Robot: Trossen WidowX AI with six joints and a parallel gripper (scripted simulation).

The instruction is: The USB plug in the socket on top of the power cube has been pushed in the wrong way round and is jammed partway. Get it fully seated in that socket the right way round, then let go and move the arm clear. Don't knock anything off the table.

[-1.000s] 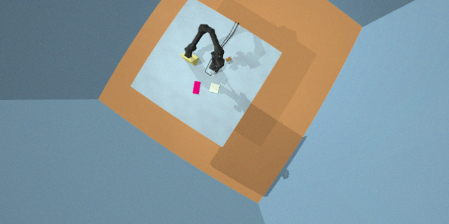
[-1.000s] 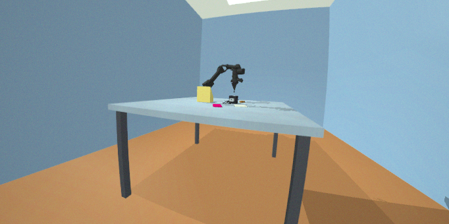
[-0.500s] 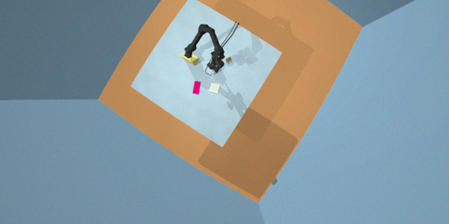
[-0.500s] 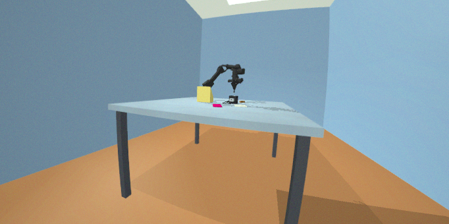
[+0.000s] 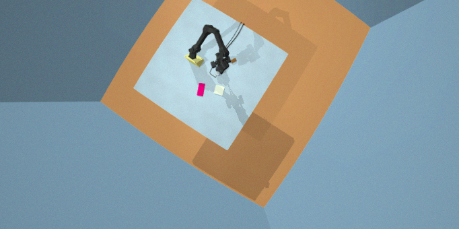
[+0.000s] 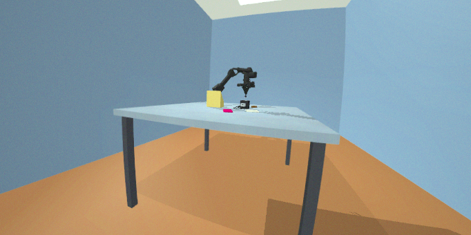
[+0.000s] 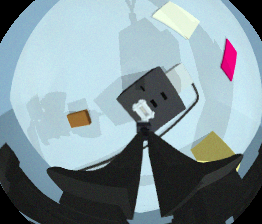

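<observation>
Now: gripper tip 2 cm above the USB plug. The rest, counted from my gripper tip: USB socket (7 cm below); cream pad (12 cm ahead, 21 cm to the right, 13 cm below); small block (6 cm ahead, 14 cm to the left, 13 cm below).
</observation>
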